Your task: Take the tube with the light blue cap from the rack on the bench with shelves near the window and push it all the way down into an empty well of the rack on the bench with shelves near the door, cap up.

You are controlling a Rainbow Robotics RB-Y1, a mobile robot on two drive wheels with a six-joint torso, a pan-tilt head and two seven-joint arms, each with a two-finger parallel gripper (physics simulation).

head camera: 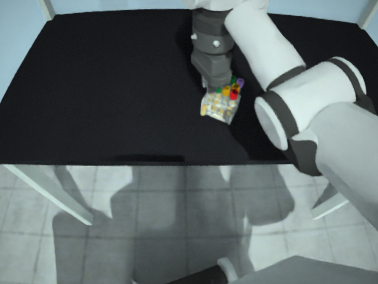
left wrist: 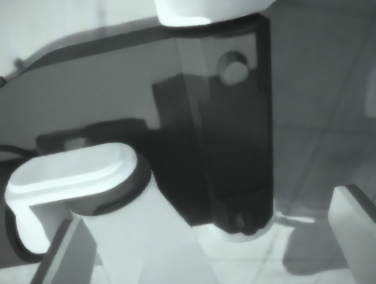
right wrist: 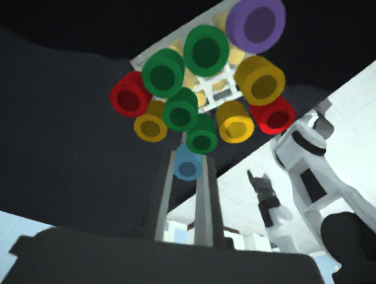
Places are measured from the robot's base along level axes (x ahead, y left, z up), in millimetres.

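Pixels of known places: left gripper, fingertip midpoint: (left wrist: 208,218) (right wrist: 256,172); right gripper, fingertip midpoint: (head camera: 208,88) (right wrist: 187,161).
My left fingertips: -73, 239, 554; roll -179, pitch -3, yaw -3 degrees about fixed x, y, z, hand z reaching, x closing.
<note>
For each thing: its top centre in the pictures, then the offset to it from my left fingertips, as dx, dy, dz. "spot": a spot on its surface instead. Level surfaces: height alone.
- tube with the light blue cap, middle of its top: (right wrist: 189,183) +515, -465, +489
- white rack, middle of its top: (right wrist: 199,74) (head camera: 221,97) +523, -514, +418
- black bench, its level: dz +361
- green cap, middle of its top: (right wrist: 201,144) +516, -493, +480
- purple cap, middle of its top: (right wrist: 257,29) (head camera: 240,80) +514, -553, +480
- red cap, surface spot: (head camera: 234,94) spot: +475, -518, +479
The tube with the light blue cap (right wrist: 188,162) is between the fingertips of my right gripper (right wrist: 187,161) (head camera: 211,88), which is shut on it. The tube's lower part is hidden behind green caps in the right wrist view, so I cannot tell whether it is inside a well. The white rack (head camera: 218,118) (right wrist: 150,52) stands on the black bench (head camera: 110,90), with the right gripper at its far side in the head view. It holds tubes with green, yellow, red and purple caps. My left gripper (left wrist: 208,218) is open and empty, away from the rack.
A green cap (right wrist: 201,135) is very close to the light blue cap. A purple cap (head camera: 240,82) and a red cap (head camera: 234,94) stand at the rack's right side in the head view. The bench's near edge runs below the rack, with tiled floor beyond it.
</note>
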